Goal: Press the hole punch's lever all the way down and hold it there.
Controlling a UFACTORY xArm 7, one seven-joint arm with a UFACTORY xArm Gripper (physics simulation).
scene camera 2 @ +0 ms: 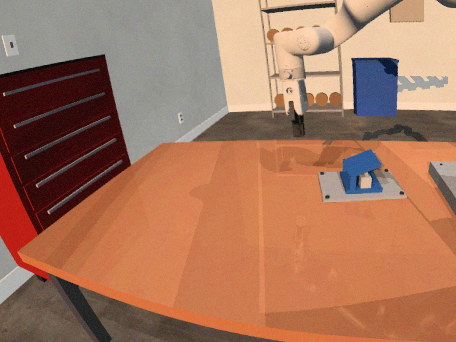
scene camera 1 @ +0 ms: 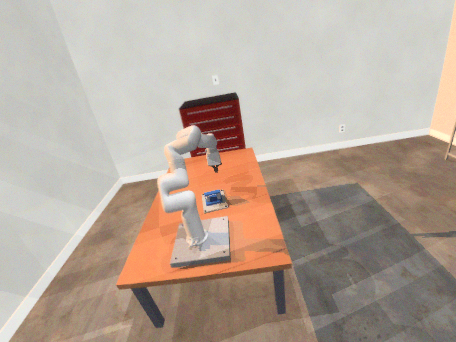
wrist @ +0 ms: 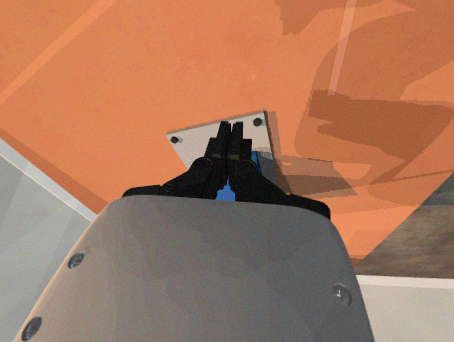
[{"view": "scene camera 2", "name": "blue hole punch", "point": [357, 176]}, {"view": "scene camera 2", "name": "light grey plate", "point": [332, 189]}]
